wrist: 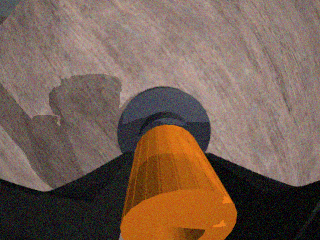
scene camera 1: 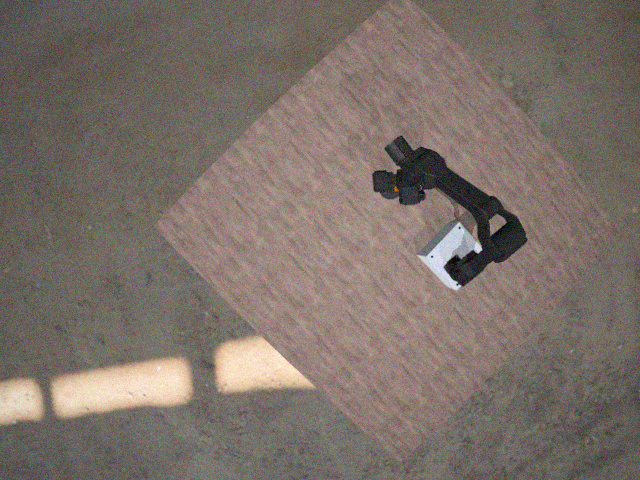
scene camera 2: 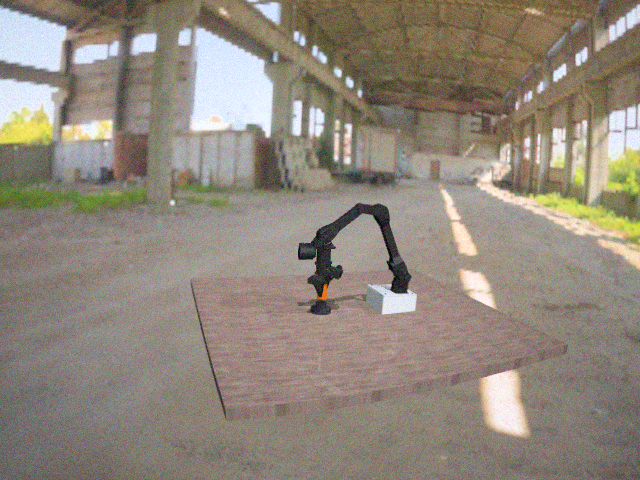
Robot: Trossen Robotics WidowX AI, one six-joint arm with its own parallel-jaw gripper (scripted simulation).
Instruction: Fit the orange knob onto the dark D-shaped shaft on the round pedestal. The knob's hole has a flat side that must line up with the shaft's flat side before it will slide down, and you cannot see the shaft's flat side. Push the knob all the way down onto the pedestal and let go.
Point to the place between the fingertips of my gripper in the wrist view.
At 168, 160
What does my gripper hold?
An orange knob.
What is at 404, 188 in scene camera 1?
My gripper.
